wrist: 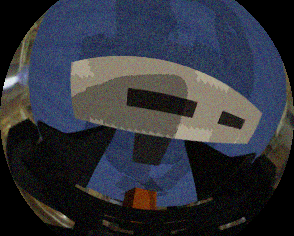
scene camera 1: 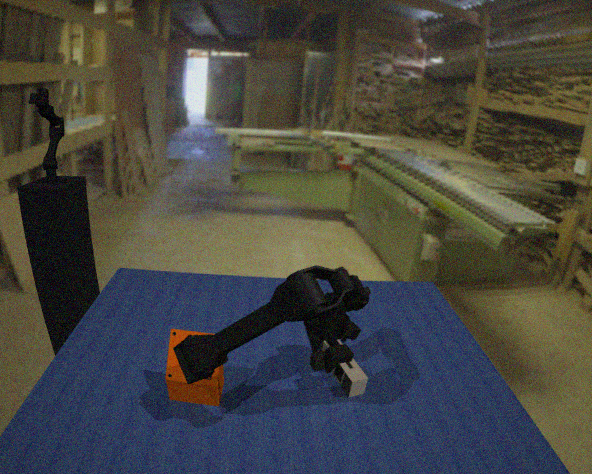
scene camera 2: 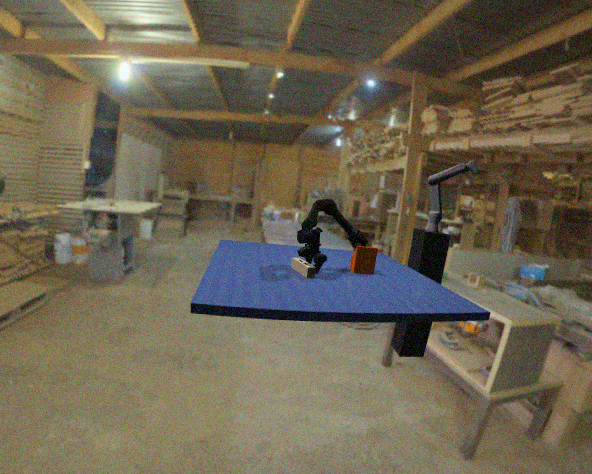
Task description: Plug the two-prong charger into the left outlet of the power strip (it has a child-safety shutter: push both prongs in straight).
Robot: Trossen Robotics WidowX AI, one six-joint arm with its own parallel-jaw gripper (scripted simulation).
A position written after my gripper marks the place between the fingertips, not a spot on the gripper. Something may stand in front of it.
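My gripper [scene camera 1: 321, 362] [wrist: 151, 133] is open and holds nothing. A black two-prong charger [wrist: 149, 150] is visible.
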